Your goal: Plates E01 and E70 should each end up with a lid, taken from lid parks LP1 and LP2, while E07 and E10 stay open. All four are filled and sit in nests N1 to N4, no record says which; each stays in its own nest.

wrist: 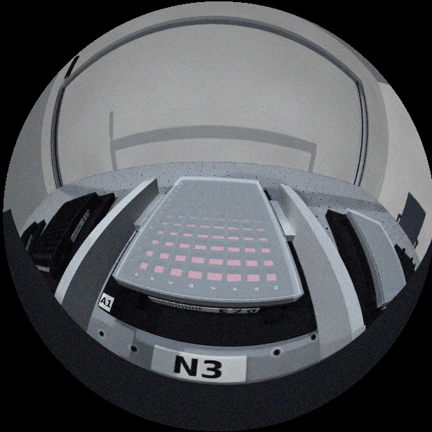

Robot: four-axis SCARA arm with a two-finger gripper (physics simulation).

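My gripper [216, 189] is shut on a clear lid [210, 200], with one pad at each long side. The lid lies level over the plate labelled E70 [239, 311], whose pink wells show through it. The lid's front edge is right above the plate's label and seems to rest on the plate; any thin gap under it cannot be made out. Plate E70 sits in the black nest N3 [200, 327], with the A1 mark at its front left corner. Lid parks LP1 and LP2 cannot be identified in this view.
A dark plate-like block with a small label [65, 230] stands left of the left finger. A pale plate [382, 255] sits in a black nest right of the right finger. A perforated deck [210, 169] stretches behind. A dark blue chair-like object [413, 216] shows far right.
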